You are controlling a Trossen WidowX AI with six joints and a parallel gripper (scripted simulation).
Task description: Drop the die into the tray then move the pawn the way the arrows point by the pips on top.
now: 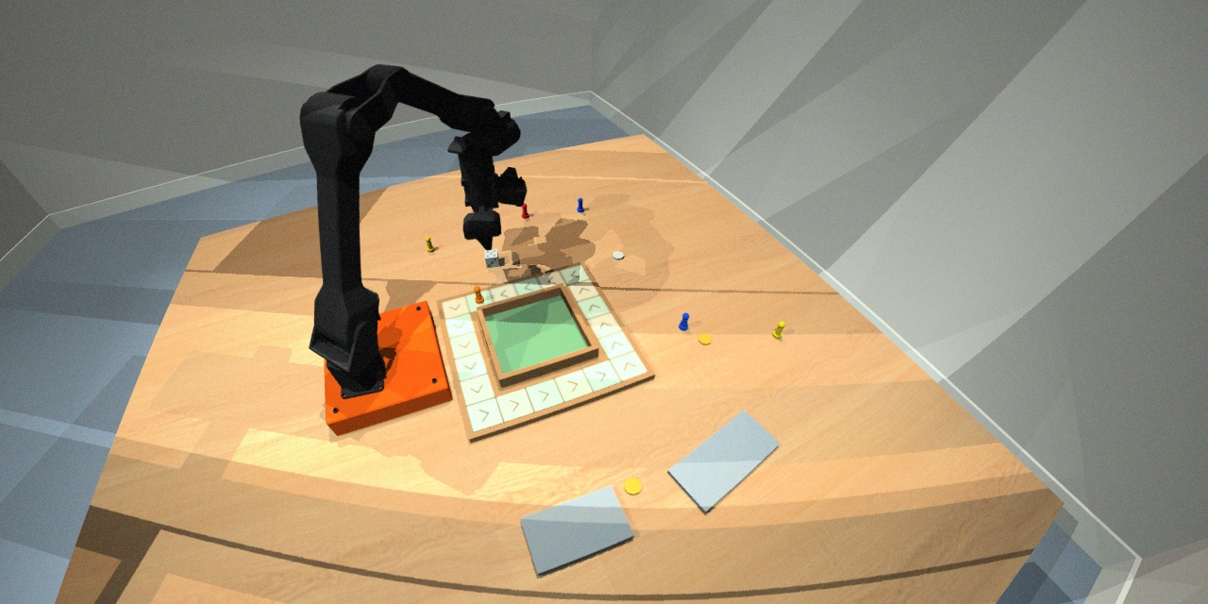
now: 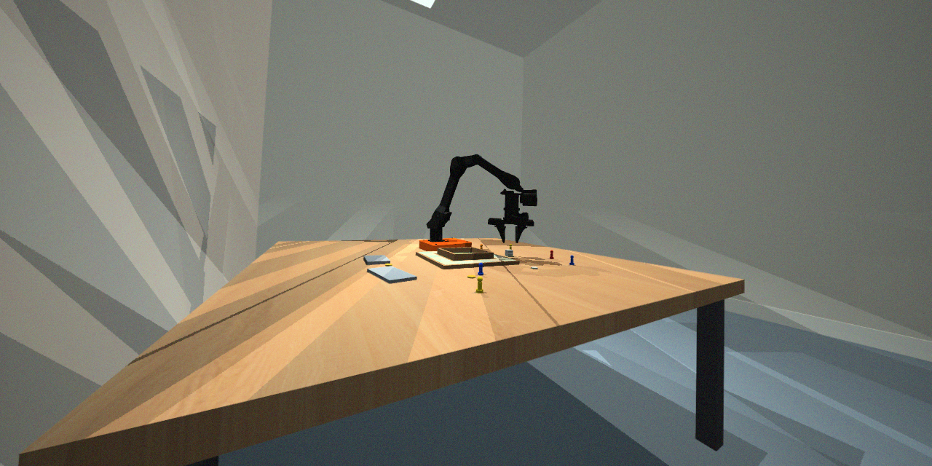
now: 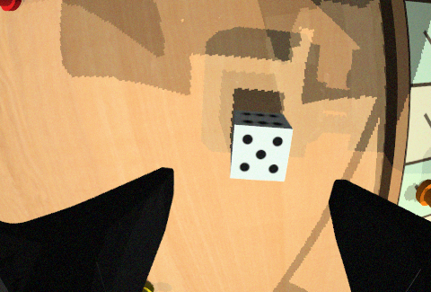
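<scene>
Now: gripper tip 40 mm above the grey die. From my gripper tip the other things lie so: white disc: 240 mm ahead, 60 mm to the right, 50 mm below; then orange pawn: 110 mm to the right, 40 mm behind, 30 mm below; then green dice tray: 220 mm to the right, 50 mm below, 30 mm ahead.
</scene>
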